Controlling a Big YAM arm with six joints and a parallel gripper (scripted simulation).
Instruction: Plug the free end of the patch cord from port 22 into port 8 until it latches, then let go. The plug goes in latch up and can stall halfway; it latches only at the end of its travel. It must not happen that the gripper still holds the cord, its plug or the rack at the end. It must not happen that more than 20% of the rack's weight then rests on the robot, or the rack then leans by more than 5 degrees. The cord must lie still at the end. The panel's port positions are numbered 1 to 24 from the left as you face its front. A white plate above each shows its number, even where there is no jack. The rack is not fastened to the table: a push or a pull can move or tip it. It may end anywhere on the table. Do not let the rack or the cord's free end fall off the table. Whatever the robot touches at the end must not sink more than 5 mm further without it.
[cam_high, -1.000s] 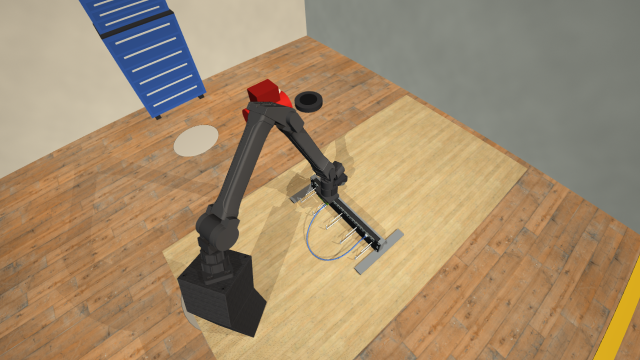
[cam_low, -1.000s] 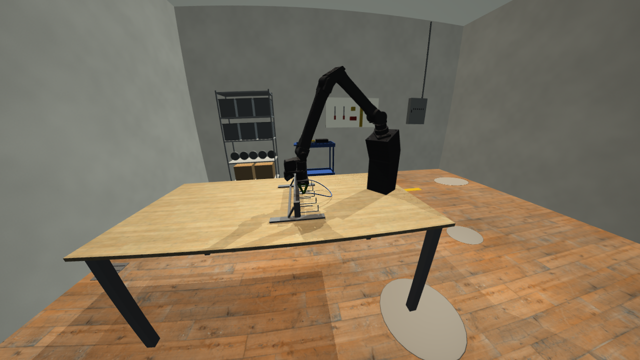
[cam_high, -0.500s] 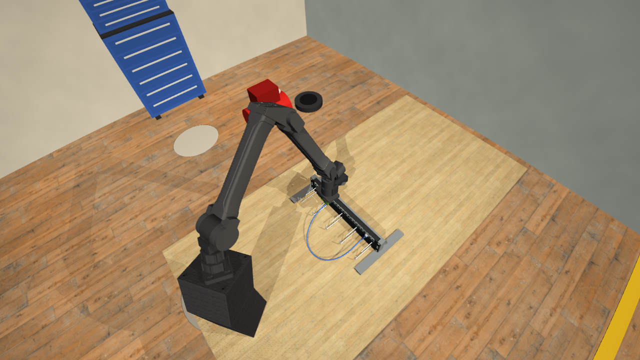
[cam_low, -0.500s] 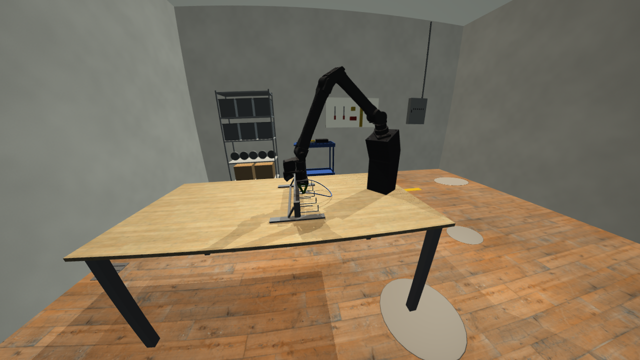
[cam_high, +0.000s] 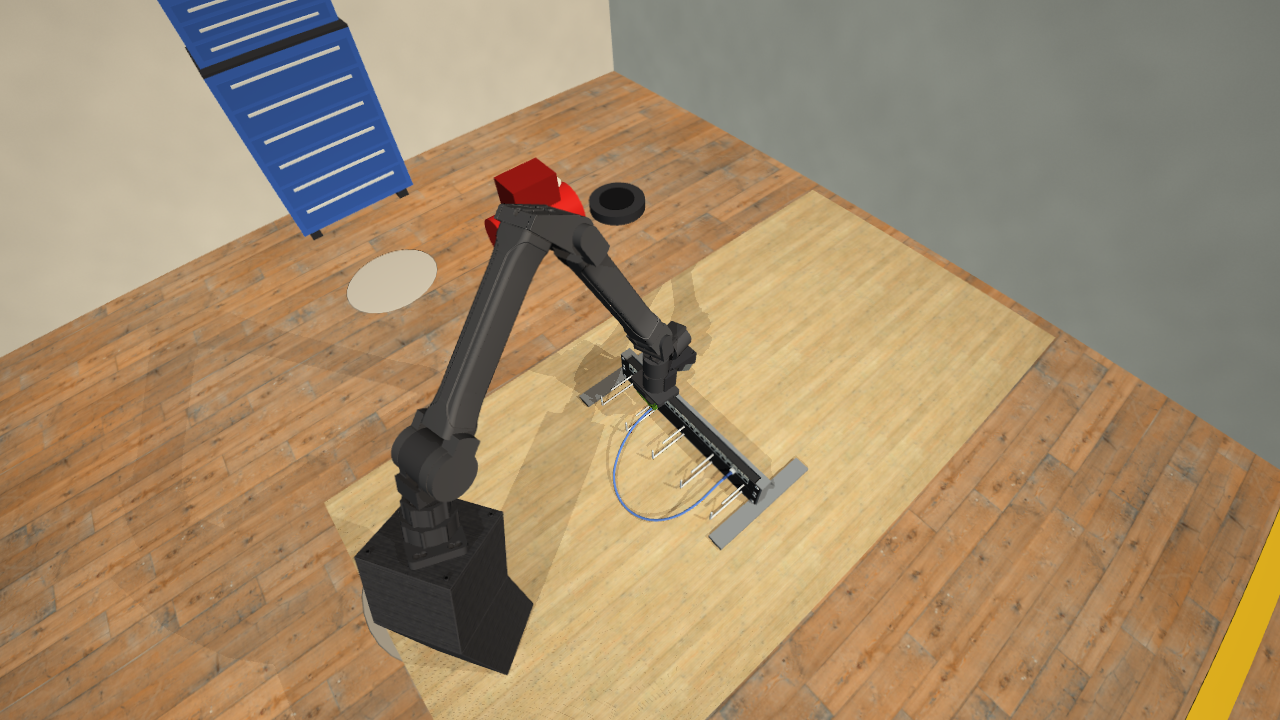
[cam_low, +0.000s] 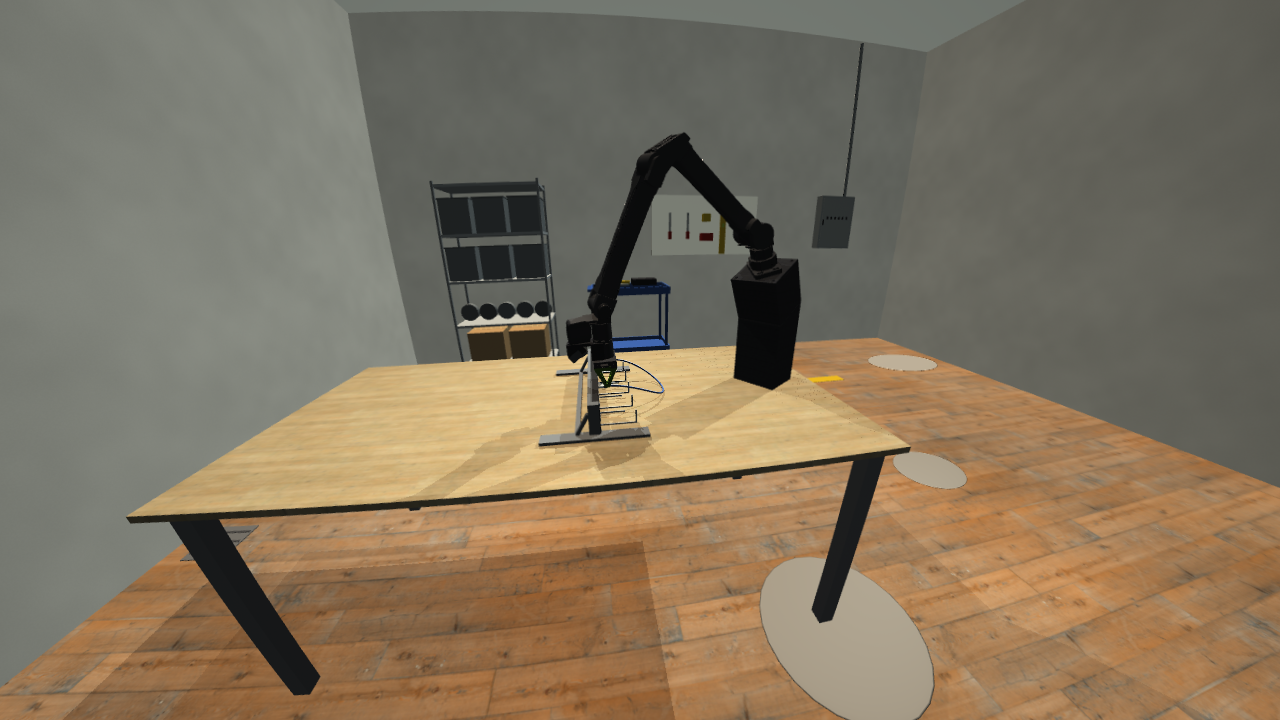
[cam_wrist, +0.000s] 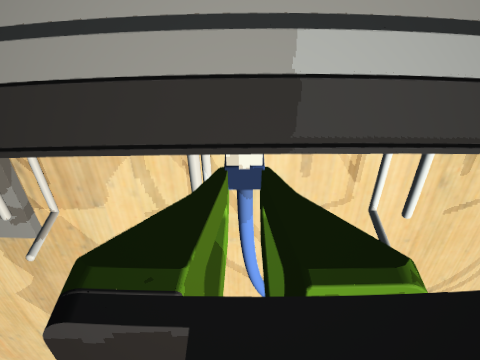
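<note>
My gripper is now 20 mm short of the cord plug and 10 mm to the right of it.
</note>
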